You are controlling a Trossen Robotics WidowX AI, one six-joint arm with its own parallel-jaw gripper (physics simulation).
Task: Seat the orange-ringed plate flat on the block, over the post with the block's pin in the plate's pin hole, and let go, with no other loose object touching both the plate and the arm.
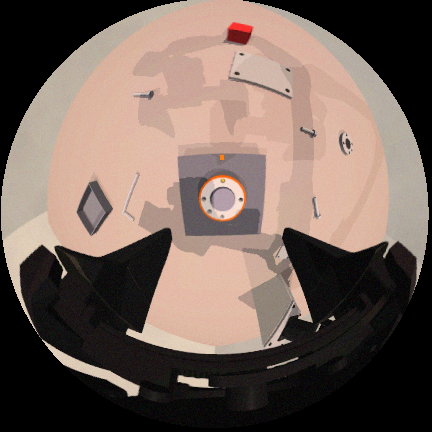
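Seen in the pictures: gripper, fingertip midpoint: (228,233); arm's base, link origin: (288,327).
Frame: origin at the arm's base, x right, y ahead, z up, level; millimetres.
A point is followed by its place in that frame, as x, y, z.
Observation:
The orange-ringed plate (210,190) @[100, 313, -90] is a light disc with small holes and an orange rim. It lies on the dark grey block (192,220) @[44, 304, -101], around the wide post (222,199) @[101, 294, -86], and looks flat. The block's brass pin (223,180) @[121, 307, -90] shows in the plate's hole on the side toward the orange square mark (222,157) @[144, 329, -100]. My gripper (228,233) @[100, 290, -3] is open and empty. Its fingertips are wide apart, above and short of the plate, and do not touch it. No other loose object touches the plate.
A red block (239,34) @[382, 479, -98] and a rectangular plate with holes (261,72) @[320, 385, -117] lie at the top. Screws (145,94) @[162, 515, -118] (308,132) @[293, 252, -118] (316,208) @[208, 134, -117] and a small ring (342,141) @[367, 180, -115] lie around. A hex key (130,194) @[-4, 426, -120] and a grey diamond-shaped frame (103,216) @[-86, 462, -107] are left. A plate partly shows near the right finger.

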